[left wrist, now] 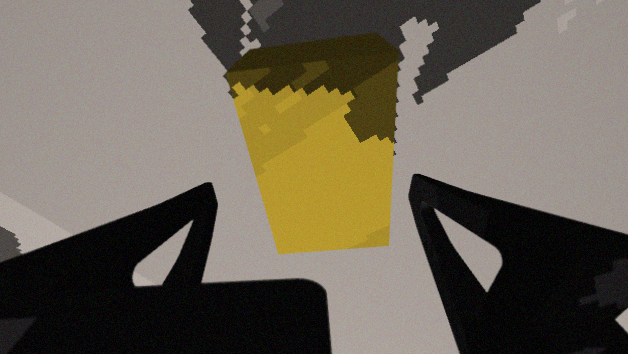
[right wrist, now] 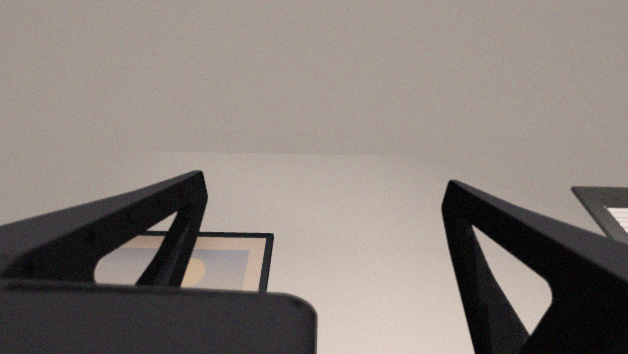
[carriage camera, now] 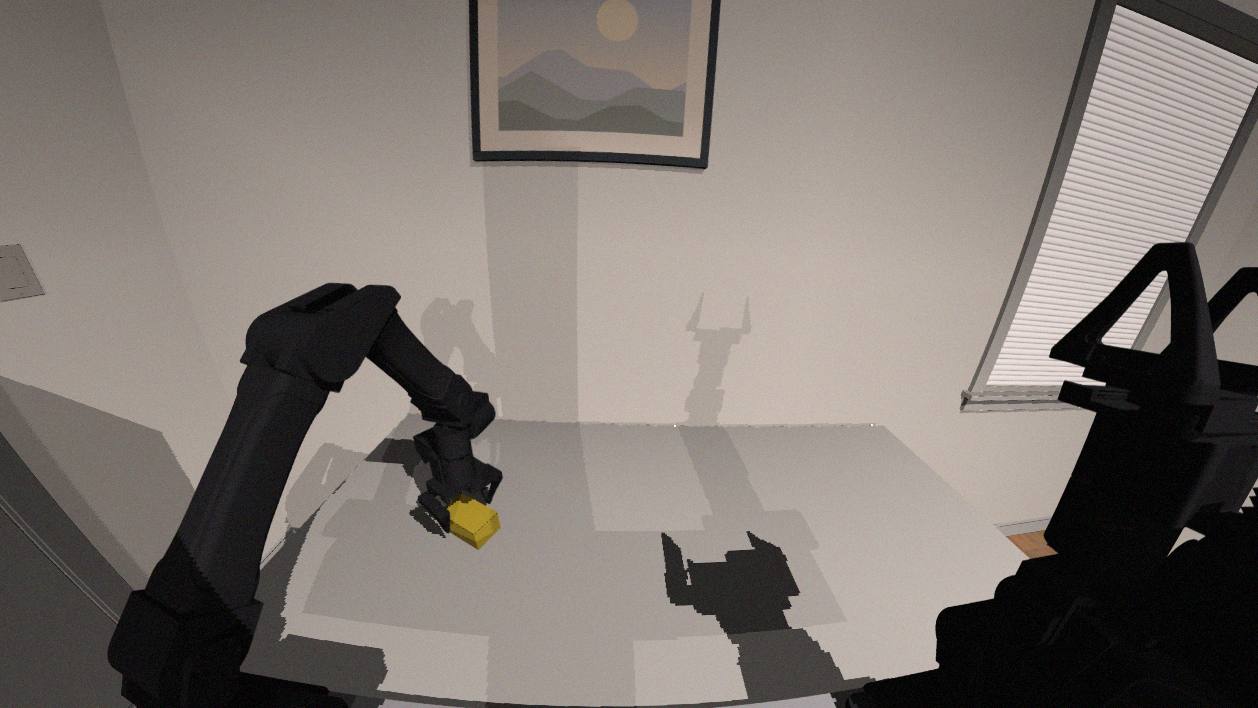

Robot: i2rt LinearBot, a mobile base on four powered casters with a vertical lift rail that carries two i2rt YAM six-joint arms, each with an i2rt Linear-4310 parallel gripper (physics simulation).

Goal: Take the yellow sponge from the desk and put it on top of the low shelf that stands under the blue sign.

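Frame: origin at the left arm's base, x ahead, y left, z up, level; metres.
Seen in the pictures: left gripper, between the fingertips: (left wrist: 313,189) (carriage camera: 468,516); right gripper, between the fingertips: (right wrist: 323,188) (carriage camera: 1219,255).
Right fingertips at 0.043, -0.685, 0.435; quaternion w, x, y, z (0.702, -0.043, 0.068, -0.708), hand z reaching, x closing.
Note:
Offsets run from my right fingertips to a thing's top centre, as dx, dy, dz. "*": to the spot under its first point. Level surfaces: height alone.
The yellow sponge @(+0.348, +0.614, -0.552) (carriage camera: 475,525) (left wrist: 325,185) lies on the light grey desk @(dz -0.597) (carriage camera: 897,572) (left wrist: 100,110), left of the middle in the carriage view. My left gripper (carriage camera: 466,510) (left wrist: 313,189) is open and points down at the sponge. In the left wrist view its fingertips stand on either side of the sponge's nearer part, with gaps to both sides; their exact height is hard to tell. My right gripper (carriage camera: 1213,257) (right wrist: 323,188) is open and empty, raised at the right of the carriage view. The low shelf and the blue sign do not show.
A wall with a framed mountain picture (carriage camera: 590,161) (right wrist: 268,260) stands behind the desk. A window with blinds @(* +0.753, -1.154, +0.186) (carriage camera: 1091,202) is at the right, and a wall switch plate @(* +0.444, +1.690, -0.099) (carriage camera: 15,272) is at the far left. Arm shadows fall across the desk.

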